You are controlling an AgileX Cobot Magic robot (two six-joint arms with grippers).
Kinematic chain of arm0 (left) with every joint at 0, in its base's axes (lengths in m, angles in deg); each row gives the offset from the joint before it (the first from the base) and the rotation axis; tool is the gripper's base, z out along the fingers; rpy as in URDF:
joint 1: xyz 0 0 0.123 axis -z
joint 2: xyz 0 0 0 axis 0.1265 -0.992 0
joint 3: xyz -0.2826 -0.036 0.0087 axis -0.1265 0.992 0
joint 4: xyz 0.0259 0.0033 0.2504 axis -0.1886 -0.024 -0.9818
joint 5: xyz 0 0 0 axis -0.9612 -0.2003 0.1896
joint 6: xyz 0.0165 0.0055 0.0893 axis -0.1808 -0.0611 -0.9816
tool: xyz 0 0 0 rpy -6.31 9.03 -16.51
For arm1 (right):
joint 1: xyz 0 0 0.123 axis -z
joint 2: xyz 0 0 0 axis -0.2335 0.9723 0
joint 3: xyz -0.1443 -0.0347 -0.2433 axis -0.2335 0.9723 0
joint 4: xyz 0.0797 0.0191 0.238 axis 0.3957 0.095 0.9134
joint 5: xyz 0 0 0 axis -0.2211 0.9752 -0.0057
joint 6: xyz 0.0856 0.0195 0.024 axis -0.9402 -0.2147 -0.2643
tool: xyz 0 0 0 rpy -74.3 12.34 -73.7
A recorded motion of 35 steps. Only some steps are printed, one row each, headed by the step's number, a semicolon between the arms.
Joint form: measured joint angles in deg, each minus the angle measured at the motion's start. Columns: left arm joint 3, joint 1, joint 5, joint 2, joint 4, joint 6; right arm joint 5, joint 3, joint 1, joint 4, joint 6, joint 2.
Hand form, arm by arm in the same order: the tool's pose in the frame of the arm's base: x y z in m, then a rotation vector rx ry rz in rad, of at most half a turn. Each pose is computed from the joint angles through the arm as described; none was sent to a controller.
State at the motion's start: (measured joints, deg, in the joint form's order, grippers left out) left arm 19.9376 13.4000 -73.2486 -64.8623 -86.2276 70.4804; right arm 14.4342 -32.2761 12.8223 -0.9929 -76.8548 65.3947
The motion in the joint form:
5: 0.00 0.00 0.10 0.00 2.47 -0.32; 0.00 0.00 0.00 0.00 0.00 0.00
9: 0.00 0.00 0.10 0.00 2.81 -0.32; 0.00 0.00 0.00 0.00 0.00 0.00
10: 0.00 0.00 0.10 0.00 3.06 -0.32; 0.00 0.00 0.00 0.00 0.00 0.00
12: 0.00 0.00 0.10 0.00 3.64 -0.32; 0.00 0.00 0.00 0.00 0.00 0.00
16: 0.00 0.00 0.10 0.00 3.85 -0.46; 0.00 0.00 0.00 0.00 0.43 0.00
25: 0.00 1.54 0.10 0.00 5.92 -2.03; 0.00 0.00 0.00 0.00 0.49 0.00
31: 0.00 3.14 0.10 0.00 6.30 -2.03; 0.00 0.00 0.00 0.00 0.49 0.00
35: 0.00 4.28 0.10 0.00 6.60 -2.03; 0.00 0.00 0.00 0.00 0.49 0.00
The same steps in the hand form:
5: 0.1582 -0.0197 0.2928 -0.0592 2.9139 -0.0873; -0.0074 -0.0028 0.2626 -0.0101 2.1330 -0.0311
9: 0.1582 -0.0202 0.2928 -0.0611 2.9143 -0.0957; -0.0074 -0.0028 0.2626 -0.0101 2.1330 -0.0311
10: 0.1581 -0.0206 0.2928 -0.0625 2.9146 -0.1019; -0.0074 -0.0028 0.2626 -0.0101 2.1330 -0.0311
12: 0.1580 -0.0214 0.2928 -0.0657 2.9153 -0.1164; -0.0074 -0.0028 0.2626 -0.0101 2.1330 -0.0311
16: 0.1580 -0.0217 0.2929 -0.0633 2.9155 -0.1212; -0.0074 -0.0028 0.2626 -0.0181 2.1330 -0.0355
25: 0.1570 -0.0291 0.2931 0.0045 2.9180 -0.1727; -0.0074 -0.0028 0.2626 -0.0192 2.1330 -0.0361
31: 0.1560 -0.0340 0.2931 0.0431 2.9194 -0.1867; -0.0074 -0.0028 0.2626 -0.0192 2.1330 -0.0361
35: 0.1552 -0.0375 0.2932 0.0706 2.9203 -0.1974; -0.0074 -0.0028 0.2626 -0.0192 2.1330 -0.0361

